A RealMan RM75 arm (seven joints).
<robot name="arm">
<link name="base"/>
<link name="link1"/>
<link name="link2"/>
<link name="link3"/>
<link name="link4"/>
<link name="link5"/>
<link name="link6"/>
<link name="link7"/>
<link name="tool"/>
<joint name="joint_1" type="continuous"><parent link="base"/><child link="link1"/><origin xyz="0 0 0.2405" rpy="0 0 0"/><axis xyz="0 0 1"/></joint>
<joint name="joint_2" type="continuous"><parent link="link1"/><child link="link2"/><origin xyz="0 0 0" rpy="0 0 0"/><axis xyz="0 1 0"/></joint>
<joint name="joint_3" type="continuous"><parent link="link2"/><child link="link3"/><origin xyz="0 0 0.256" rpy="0 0 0"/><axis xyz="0 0 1"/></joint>
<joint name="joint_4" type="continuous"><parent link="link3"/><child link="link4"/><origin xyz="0 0 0" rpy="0 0 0"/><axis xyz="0 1 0"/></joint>
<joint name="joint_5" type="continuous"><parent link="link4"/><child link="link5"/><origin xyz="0 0 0.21" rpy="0 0 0"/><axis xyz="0 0 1"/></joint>
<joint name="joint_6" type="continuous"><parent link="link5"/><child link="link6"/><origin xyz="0 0 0" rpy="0 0 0"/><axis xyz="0 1 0"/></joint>
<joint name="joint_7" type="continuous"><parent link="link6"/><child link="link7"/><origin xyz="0 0 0.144" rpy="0 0 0"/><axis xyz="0 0 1"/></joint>
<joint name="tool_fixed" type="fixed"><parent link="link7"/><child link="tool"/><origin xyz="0 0 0" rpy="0 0 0"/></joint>
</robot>
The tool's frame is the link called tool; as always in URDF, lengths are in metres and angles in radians. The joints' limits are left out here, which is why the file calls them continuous.
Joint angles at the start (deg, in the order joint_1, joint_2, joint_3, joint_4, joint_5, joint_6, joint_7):
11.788, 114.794, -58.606, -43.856, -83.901, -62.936, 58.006
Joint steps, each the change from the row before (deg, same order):
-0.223, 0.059, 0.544, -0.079, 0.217, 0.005, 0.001
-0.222, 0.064, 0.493, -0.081, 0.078, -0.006, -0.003
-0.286, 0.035, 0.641, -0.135, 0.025, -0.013, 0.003
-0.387, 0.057, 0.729, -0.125, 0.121, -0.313, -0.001
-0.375, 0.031, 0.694, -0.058, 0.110, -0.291, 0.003
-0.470, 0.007, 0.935, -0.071, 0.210, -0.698, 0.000
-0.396, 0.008, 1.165, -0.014, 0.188, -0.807, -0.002
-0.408, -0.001, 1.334, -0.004, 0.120, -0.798, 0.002
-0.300, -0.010, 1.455, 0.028, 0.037, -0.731, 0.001
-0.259, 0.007, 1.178, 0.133, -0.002, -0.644, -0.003
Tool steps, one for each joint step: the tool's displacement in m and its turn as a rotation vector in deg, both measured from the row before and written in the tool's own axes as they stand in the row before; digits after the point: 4 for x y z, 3 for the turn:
0.0005, -0.0016, -0.0022, 0.706, -0.190, 0.355
0.0007, -0.0013, -0.0021, 0.583, -0.083, 0.273
0.0009, -0.0019, -0.0029, 0.738, -0.041, 0.258
0.0010, -0.0015, -0.0036, 0.650, -0.225, 0.400
0.0012, -0.0014, -0.0036, 0.627, -0.163, 0.414
0.0009, -0.0016, -0.0048, 0.615, -0.434, 0.525
0.0005, -0.0021, -0.0050, 0.696, -0.553, 0.559
0.0006, -0.0027, -0.0055, 0.847, -0.518, 0.558
0.0003, -0.0032, -0.0053, 0.932, -0.506, 0.493
0.0008, -0.0021, -0.0044, 0.691, -0.367, 0.491

